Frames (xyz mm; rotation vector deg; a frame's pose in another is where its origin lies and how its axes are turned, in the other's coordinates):
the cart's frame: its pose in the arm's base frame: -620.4 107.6 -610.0 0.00 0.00 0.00
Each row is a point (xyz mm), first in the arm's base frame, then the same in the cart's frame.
Working: the arm's base frame: its pose in the cart's frame: 620.4 -107.6 610.0 0.00 0.00 0.00

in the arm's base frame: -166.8 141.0 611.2
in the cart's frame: 453.6 33.4 1221.2
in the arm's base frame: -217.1 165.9 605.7
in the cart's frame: 403.3 58.3 1215.7
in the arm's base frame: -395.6 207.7 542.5
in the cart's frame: 224.8 100.1 1152.5
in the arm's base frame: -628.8 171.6 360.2
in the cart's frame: -8.4 64.0 970.2
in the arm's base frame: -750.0 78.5 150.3
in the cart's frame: -129.6 -29.1 760.3
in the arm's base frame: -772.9 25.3 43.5
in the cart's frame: -152.5 -82.3 653.5
